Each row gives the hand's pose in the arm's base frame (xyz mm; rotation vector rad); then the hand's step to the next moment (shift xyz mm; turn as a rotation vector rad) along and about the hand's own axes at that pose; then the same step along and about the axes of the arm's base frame.
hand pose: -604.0 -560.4 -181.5 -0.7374 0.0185 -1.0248
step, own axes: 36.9 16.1 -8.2 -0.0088 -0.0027 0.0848
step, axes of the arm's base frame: 29.5 -28.4 -3.7 0.0224 0.0525 0.0634
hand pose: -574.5 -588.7 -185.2 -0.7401 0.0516 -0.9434
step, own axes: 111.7 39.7 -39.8 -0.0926 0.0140 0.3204
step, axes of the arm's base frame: 82.1 -91.3 -23.7 0.0659 0.2518 0.2090
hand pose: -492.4 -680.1 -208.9 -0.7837 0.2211 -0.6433
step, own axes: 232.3 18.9 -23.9 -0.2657 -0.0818 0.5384
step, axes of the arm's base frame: 181.9 -146.4 -19.3 -0.0240 0.4347 0.4215
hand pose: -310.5 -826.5 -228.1 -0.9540 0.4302 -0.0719
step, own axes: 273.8 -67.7 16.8 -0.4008 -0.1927 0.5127
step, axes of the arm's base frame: 265.2 -93.9 -26.0 -0.1431 0.3835 0.5414
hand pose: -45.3 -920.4 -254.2 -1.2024 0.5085 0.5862
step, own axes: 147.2 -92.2 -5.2 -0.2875 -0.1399 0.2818
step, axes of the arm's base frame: 170.7 -6.0 -31.7 -0.1064 0.1923 0.3651
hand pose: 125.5 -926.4 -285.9 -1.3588 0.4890 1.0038
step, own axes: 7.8 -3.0 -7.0 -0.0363 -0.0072 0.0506
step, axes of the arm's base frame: 8.3 -4.0 -5.9 -0.0257 0.0375 0.0431
